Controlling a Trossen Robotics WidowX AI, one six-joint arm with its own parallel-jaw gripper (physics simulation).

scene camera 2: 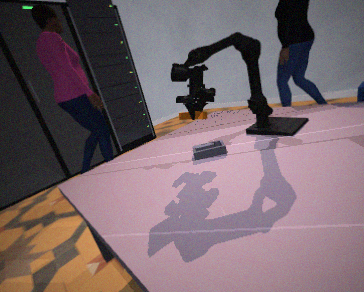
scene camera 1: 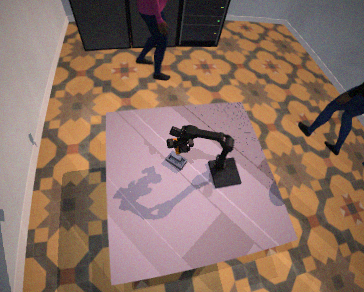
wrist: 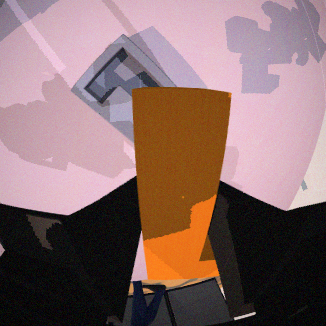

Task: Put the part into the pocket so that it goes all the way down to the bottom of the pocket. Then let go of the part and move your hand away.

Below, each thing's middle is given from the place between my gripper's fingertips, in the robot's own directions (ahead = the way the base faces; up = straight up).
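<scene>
The grey pocket block [wrist: 105,86] is 30 mm to the left of my hand and 140 mm below it. As for the orange part [wrist: 179,133], I see it 20 mm above my hand and 10 mm ahead of it.
</scene>
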